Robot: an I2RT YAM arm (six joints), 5 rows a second.
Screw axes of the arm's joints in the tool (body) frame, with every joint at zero. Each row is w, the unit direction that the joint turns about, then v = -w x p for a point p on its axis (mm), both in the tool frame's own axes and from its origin. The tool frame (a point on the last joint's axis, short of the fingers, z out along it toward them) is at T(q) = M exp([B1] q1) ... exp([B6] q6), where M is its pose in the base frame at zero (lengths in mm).
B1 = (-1, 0, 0, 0, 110.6, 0)
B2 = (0, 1, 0, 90.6, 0, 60)
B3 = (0, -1, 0, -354.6, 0, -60)
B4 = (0, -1, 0, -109.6, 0, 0)
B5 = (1, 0, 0, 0, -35.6, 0)
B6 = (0, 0, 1, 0, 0, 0)
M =
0 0 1 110.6
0 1 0 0
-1 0 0 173.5
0 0 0 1
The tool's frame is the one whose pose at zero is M.
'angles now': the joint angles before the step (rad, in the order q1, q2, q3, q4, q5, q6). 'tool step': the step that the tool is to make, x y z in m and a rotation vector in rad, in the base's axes. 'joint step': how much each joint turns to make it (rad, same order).
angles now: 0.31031, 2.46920, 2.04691, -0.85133, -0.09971, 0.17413
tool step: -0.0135, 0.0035, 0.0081, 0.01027, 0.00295, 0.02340
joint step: 0.01414, -0.06294, -0.08154, 0.01839, -0.01292, -0.00576
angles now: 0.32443, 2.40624, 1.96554, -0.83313, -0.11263, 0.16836
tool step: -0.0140, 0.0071, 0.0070, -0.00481, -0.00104, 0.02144
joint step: 0.02351, -0.05488, -0.06879, 0.01337, 0.00527, 0.00055
